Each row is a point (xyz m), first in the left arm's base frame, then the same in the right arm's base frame.
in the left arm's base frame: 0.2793 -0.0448 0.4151
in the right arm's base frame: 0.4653 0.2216 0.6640
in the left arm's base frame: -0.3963 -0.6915 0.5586
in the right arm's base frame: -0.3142 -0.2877 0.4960
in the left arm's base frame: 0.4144 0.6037 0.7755
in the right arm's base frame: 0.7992 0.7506 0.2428
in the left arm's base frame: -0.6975 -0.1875 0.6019
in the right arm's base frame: -0.0416 -0.3046 -0.0256
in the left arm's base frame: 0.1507 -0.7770 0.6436
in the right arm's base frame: -0.2648 0.0962 0.9008
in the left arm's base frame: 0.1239 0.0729 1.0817
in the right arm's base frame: 0.1314 0.6355 0.2173
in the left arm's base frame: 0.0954 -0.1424 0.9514
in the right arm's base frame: 0.0314 0.4626 0.3730
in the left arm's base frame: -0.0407 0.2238 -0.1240
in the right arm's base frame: 0.8817 -0.2926 0.4986
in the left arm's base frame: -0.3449 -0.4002 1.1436
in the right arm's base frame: -0.4069 0.2481 0.1299
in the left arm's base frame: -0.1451 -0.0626 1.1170
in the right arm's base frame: -0.0730 0.4517 0.0891
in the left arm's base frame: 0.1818 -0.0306 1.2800
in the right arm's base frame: -0.0433 0.7854 0.2382
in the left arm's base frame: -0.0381 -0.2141 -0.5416
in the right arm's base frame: 0.7830 -0.7155 0.9200
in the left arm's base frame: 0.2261 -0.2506 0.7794
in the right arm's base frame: 0.0849 0.3912 0.5976
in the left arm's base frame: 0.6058 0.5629 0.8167
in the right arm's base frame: 0.8016 0.8901 0.3861
